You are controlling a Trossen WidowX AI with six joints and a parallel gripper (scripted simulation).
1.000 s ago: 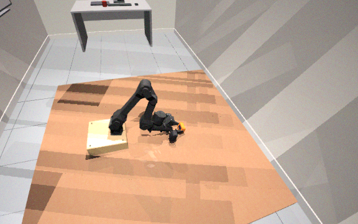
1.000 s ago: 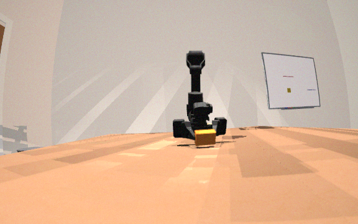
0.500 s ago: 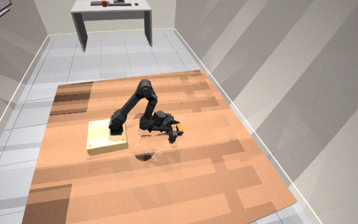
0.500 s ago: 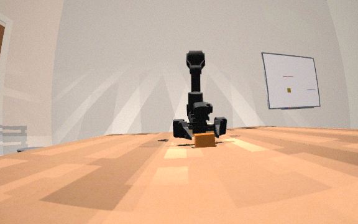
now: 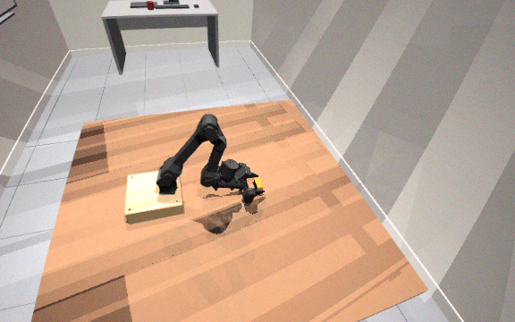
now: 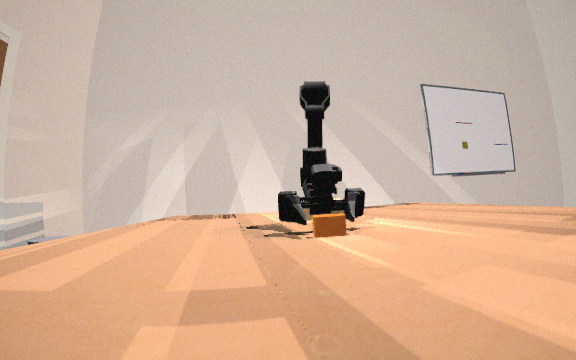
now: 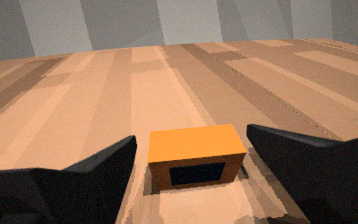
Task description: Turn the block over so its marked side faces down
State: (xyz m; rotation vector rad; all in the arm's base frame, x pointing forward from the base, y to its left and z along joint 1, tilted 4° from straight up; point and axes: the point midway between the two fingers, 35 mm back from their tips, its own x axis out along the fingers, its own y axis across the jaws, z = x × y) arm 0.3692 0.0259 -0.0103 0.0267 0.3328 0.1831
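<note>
Now: gripper tip 2 cm past the orange block and 1 cm above it.
</note>
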